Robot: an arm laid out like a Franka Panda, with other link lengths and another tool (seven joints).
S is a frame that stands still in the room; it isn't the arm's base.
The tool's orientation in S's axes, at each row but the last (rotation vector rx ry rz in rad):
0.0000 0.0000 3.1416
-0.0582 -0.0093 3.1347
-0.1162 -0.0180 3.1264
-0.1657 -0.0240 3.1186
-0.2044 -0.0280 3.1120
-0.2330 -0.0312 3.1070
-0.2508 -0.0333 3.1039
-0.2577 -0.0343 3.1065
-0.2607 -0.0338 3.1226
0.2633 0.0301 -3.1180
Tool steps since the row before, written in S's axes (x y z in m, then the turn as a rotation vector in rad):
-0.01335 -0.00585 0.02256 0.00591 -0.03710 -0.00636
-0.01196 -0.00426 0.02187 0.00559 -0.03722 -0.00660
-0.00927 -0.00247 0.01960 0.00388 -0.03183 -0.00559
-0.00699 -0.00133 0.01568 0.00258 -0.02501 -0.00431
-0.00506 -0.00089 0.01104 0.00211 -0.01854 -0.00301
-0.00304 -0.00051 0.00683 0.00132 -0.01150 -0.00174
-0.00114 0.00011 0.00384 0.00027 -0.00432 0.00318
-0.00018 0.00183 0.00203 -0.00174 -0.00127 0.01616
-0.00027 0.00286 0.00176 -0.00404 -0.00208 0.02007
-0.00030 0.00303 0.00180 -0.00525 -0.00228 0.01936
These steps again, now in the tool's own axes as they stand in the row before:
0.01335 0.00585 0.02256 -0.00591 0.03710 -0.00636
0.01111 0.00420 0.02232 -0.00558 0.03722 -0.00659
0.00776 0.00235 0.02026 -0.00388 0.03184 -0.00551
0.00526 0.00120 0.01635 -0.00259 0.02503 -0.00420
0.00355 0.00078 0.01162 -0.00214 0.01855 -0.00296
0.00197 0.00043 0.00722 -0.00136 0.01150 -0.00171
0.00051 -0.00017 0.00397 -0.00090 0.00424 0.00318
-0.00011 -0.00187 0.00200 -0.00098 0.00092 0.01625
0.00000 -0.00290 0.00172 0.00064 0.00166 0.02050
-0.00004 -0.00307 0.00176 0.00195 0.00186 0.02001

